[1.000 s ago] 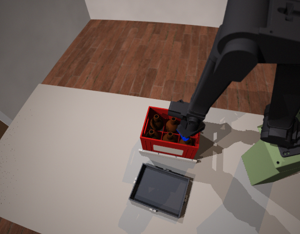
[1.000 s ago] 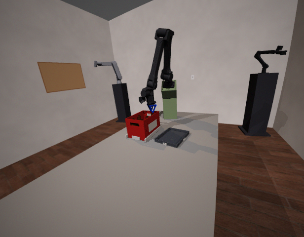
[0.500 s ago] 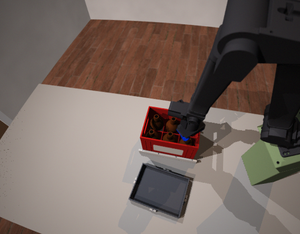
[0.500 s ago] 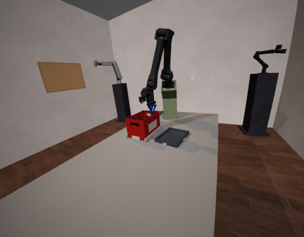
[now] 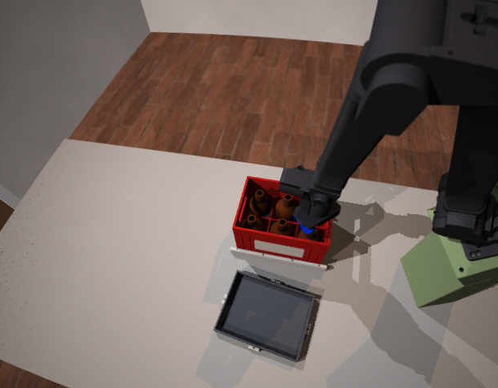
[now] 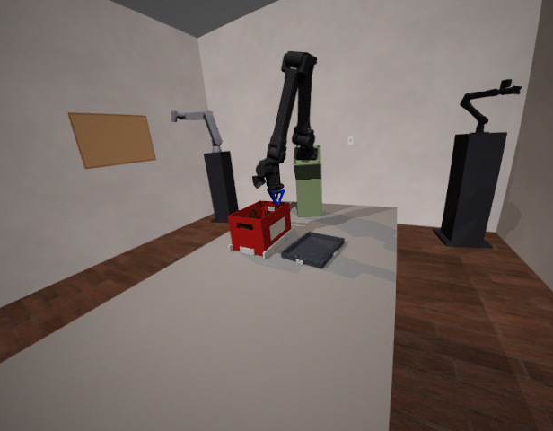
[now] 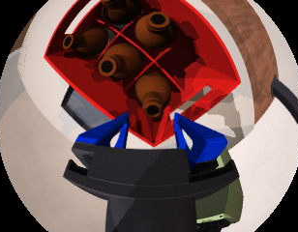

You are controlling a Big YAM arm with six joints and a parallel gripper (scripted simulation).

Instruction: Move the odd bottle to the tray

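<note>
The crate is 11 cm below my hand, 7 cm ahead of it and 6 cm to the right of it. Also, from my hand: dark grey tray: 21 cm to the left, 18 cm below, 13 cm ahead; brown bottle: 17 cm ahead, 10 cm below, 3 cm to the right.
</note>
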